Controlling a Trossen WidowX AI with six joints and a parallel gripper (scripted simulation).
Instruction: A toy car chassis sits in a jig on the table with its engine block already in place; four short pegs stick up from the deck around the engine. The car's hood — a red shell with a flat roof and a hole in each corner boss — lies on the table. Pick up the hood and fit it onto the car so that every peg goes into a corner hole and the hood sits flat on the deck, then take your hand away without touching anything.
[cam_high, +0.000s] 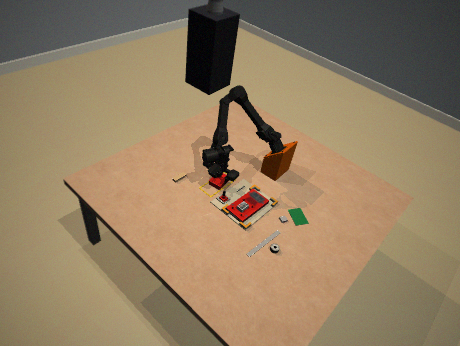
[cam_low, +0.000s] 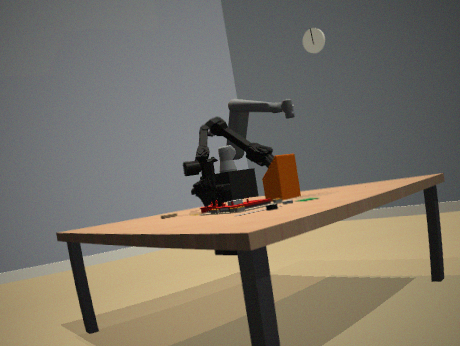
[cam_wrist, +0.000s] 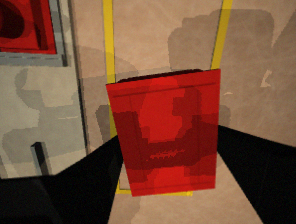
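Right now the grey engine block is 21 cm to the left of my gripper tip, 7 cm ahead of it and 1 cm above it. From my gripper tip the other things lie so: red hood 1 cm above; grey strip 39 cm to the left, 15 cm ahead, 1 cm below; green card 42 cm to the left, 10 cm behind, 1 cm below.
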